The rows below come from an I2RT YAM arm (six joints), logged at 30 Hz.
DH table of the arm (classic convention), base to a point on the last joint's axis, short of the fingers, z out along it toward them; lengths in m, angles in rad. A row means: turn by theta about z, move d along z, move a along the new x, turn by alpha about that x. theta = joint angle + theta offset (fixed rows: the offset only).
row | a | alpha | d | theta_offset
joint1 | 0.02 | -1.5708 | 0.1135 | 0
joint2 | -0.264 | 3.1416 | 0 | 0
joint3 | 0.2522 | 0 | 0 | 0.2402
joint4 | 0.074 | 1.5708 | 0 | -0.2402
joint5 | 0 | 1.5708 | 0 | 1.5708
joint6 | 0 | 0 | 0.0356 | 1.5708
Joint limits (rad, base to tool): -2.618..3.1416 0..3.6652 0..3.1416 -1.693..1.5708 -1.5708..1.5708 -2.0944..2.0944
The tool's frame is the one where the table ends.
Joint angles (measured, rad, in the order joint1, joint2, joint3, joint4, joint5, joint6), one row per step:
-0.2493, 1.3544, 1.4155, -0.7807, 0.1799, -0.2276
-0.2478, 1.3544, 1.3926, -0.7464, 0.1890, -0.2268
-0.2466, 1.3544, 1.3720, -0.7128, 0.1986, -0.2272
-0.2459, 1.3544, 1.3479, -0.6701, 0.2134, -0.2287
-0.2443, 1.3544, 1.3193, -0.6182, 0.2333, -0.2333
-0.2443, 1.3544, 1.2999, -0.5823, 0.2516, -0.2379
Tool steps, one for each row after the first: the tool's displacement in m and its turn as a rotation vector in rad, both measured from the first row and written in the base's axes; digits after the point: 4 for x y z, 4 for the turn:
0.0024, -0.0005, -0.0046, -0.0080, -0.0099, -0.0059
0.0046, -0.0010, -0.0084, -0.0175, -0.0208, -0.0118
0.0071, -0.0020, -0.0127, -0.0322, -0.0360, -0.0216
0.0100, -0.0029, -0.0177, -0.0529, -0.0538, -0.0328
0.0117, -0.0040, -0.0209, -0.0709, -0.0652, -0.0445

